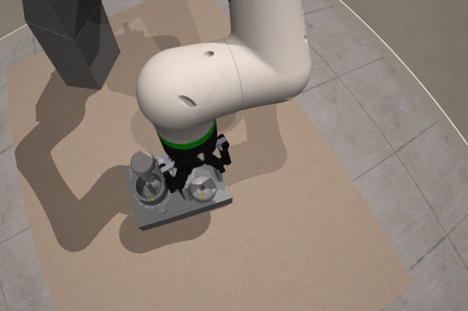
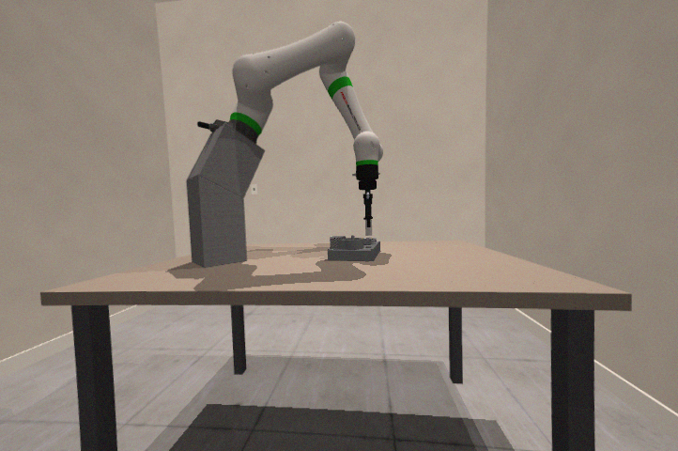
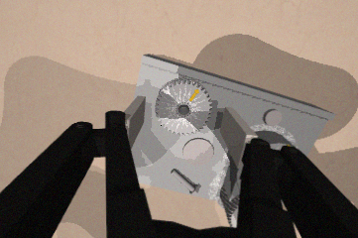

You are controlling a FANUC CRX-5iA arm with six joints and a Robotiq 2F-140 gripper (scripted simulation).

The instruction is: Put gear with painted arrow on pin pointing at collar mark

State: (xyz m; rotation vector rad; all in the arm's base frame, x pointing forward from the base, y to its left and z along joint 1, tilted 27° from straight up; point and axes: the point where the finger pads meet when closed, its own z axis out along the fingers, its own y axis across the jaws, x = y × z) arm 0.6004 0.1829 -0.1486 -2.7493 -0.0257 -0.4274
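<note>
The gear is 5 cm below my hand. Also, from my hand: round disc: 6 cm below, 6 cm behind, 3 cm to the right; then bolt: 11 cm behind, 6 cm below, 3 cm to the right.
</note>
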